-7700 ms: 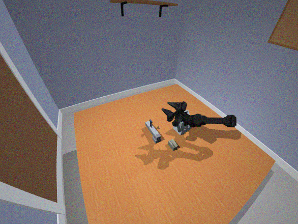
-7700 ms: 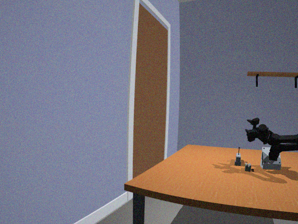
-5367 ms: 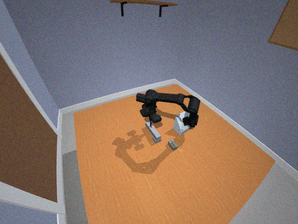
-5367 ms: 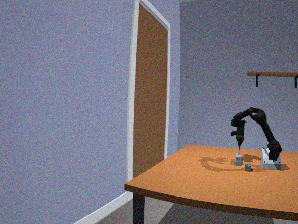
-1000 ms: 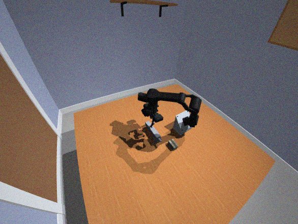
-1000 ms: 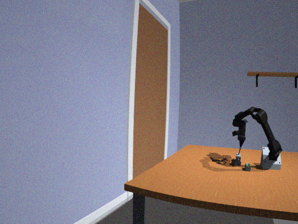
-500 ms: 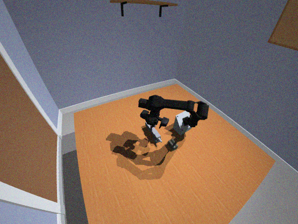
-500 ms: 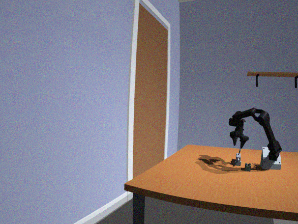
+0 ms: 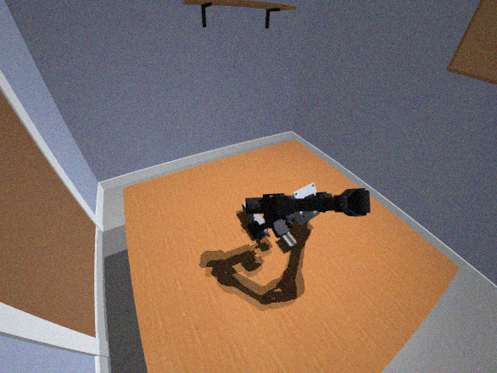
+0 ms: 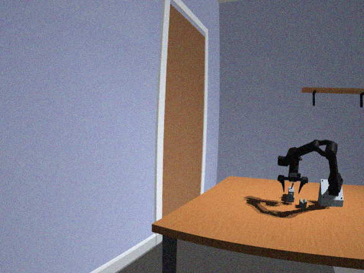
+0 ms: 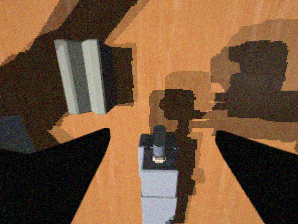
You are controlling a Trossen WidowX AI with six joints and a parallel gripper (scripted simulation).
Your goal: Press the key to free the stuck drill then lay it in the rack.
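Now: gripper tip 70 mm to the left of the drill and 20 mm above it. The rest, counted from my gripper tip: dark key (130 mm to the right, 20 mm above, 10 mm behind); then grey holder block (120 mm to the right, 30 mm below); then grey rack (70 mm behind, 50 mm below, 40 mm to the left).
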